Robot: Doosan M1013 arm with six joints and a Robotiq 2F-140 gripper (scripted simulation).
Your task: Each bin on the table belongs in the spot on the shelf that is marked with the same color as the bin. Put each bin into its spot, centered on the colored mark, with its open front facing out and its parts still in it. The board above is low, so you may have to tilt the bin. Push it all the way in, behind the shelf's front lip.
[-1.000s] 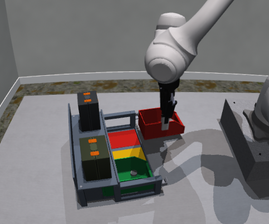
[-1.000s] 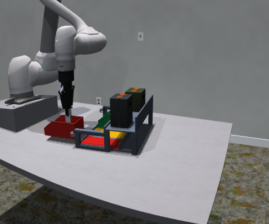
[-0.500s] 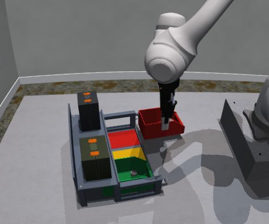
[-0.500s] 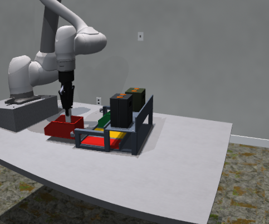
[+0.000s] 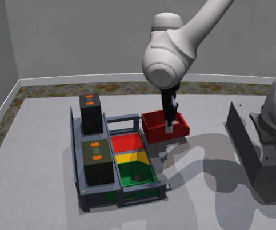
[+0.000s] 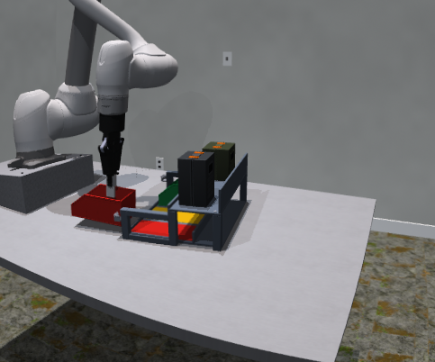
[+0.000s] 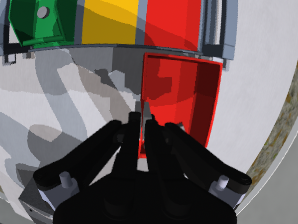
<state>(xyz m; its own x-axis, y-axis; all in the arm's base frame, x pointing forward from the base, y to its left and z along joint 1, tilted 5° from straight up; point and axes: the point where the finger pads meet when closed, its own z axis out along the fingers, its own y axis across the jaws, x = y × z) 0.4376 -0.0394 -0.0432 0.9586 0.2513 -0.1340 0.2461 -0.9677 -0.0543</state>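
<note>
Right now the red bin is 50 mm to the right of my hand, 40 mm below it and 10 mm ahead of it. Also, from my hand: green bin: 220 mm to the left, 140 mm ahead, 60 mm below.
</note>
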